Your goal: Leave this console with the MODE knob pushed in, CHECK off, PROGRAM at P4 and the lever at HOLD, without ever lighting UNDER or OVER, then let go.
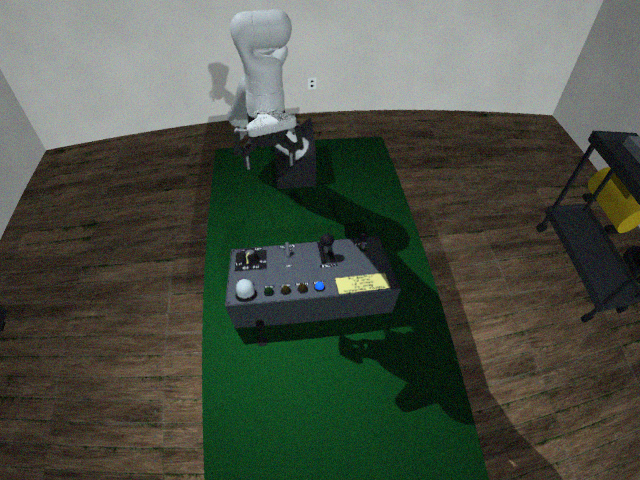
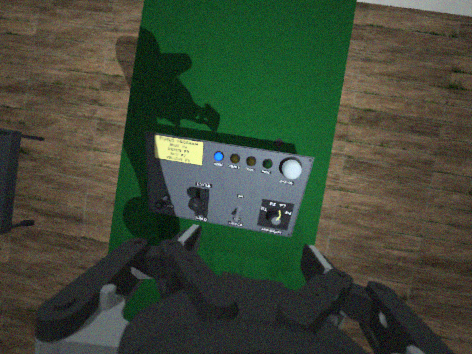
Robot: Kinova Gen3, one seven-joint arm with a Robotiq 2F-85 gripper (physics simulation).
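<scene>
My gripper [image 1: 269, 165] [image 2: 250, 245] is open and empty, raised behind the grey console [image 1: 305, 273] [image 2: 225, 175] and apart from it. The PROGRAM knob [image 1: 250, 256] [image 2: 276, 218] has its yellow pointer on the P3/P4 side; I cannot tell which exactly. The CHECK toggle [image 1: 287, 250] [image 2: 235, 214] leans away from ON. The black lever [image 1: 326, 241] [image 2: 197, 202] appears to be toward the robot-side end of its slot. The MODE knob [image 1: 362, 241] [image 2: 163, 202] is in shadow; its depth is unclear. The MODE lamp [image 1: 319, 285] [image 2: 218, 156] is blue. UNDER [image 2: 235, 158] and OVER [image 2: 251, 161] look dark.
The status dome [image 1: 245, 289] [image 2: 291, 169] is white and the PASS lamp [image 1: 268, 290] [image 2: 267, 163] looks dark. A yellow note [image 1: 362, 283] [image 2: 179, 149] lies on the console. The console stands on a green mat [image 1: 289, 413] [image 2: 260, 60]. A black cart [image 1: 589, 253] [image 2: 7, 180] stands to one side.
</scene>
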